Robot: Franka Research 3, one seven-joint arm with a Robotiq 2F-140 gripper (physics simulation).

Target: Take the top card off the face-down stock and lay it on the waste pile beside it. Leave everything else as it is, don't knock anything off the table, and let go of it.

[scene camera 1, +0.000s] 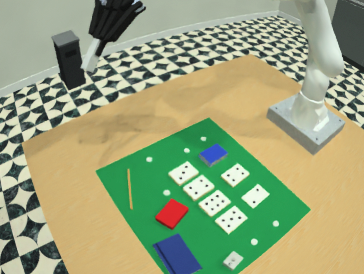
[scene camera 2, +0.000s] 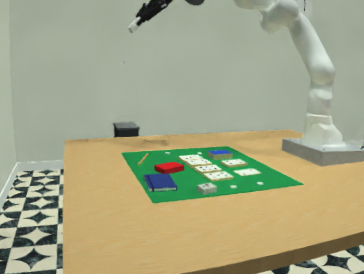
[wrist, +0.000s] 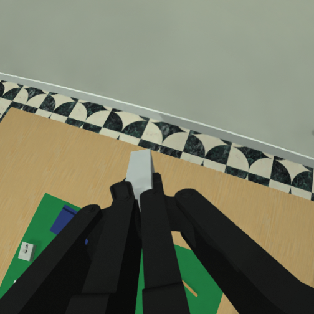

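The face-down stock (scene camera 1: 213, 153) (scene camera 2: 220, 152) is a small blue-topped block on the green mat (scene camera 1: 112, 175) (scene camera 2: 137, 172) (wrist: 205, 282). Face-up cards lie near it: a four-pip card (scene camera 1: 235, 175) (scene camera 2: 234, 163), a two-pip card (scene camera 1: 255, 196) (scene camera 2: 247, 172), and a line of cards starting with a three-pip card (scene camera 1: 183, 172) (scene camera 2: 190, 158). I cannot tell which is the waste pile. My gripper (scene camera 1: 90, 62) (scene camera 2: 133, 25) (wrist: 143, 165) is shut and empty, with pale fingertips, high above and far to the left of the stock. The stock does not show in the wrist view.
A red box (scene camera 1: 172, 213) (scene camera 2: 169, 167), a blue notebook (scene camera 1: 179, 255) (scene camera 2: 161, 183) (wrist: 63, 219), a thin stick (scene camera 1: 130, 189) (scene camera 2: 143, 158) (wrist: 190, 288), a small grey block (scene camera 1: 233, 260) (scene camera 2: 207, 188) (wrist: 26, 251) and several white discs lie on the mat. A dark pedestal (scene camera 1: 70, 62) (scene camera 2: 126, 130) stands beyond the table.
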